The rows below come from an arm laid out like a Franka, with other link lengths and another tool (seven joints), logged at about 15 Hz.
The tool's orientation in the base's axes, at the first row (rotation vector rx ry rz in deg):
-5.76, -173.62, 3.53
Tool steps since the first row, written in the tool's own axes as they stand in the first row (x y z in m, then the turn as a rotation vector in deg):
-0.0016, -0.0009, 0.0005, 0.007, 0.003, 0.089
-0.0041, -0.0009, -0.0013, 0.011, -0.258, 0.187
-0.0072, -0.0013, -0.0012, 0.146, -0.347, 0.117
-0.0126, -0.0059, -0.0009, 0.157, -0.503, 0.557
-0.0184, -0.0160, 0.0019, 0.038, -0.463, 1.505
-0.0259, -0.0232, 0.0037, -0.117, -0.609, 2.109
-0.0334, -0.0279, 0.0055, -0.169, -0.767, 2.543
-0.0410, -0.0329, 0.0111, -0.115, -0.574, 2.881
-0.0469, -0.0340, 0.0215, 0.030, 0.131, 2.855
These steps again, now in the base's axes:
0.0015, -0.0010, -0.0006, -0.017, 0.000, -0.088
0.0042, -0.0011, 0.0009, -0.048, -0.263, -0.173
0.0072, -0.0017, 0.0005, -0.180, -0.340, -0.085
0.0122, -0.0067, -0.0002, -0.249, -0.511, -0.514
0.0170, -0.0173, -0.0032, -0.233, -0.515, -1.470
0.0238, -0.0250, -0.0054, -0.155, -0.693, -2.080
0.0307, -0.0303, -0.0078, -0.161, -0.870, -2.510
0.0373, -0.0360, -0.0140, -0.240, -0.686, -2.849
0.0420, -0.0379, -0.0249, -0.336, 0.027, -2.838

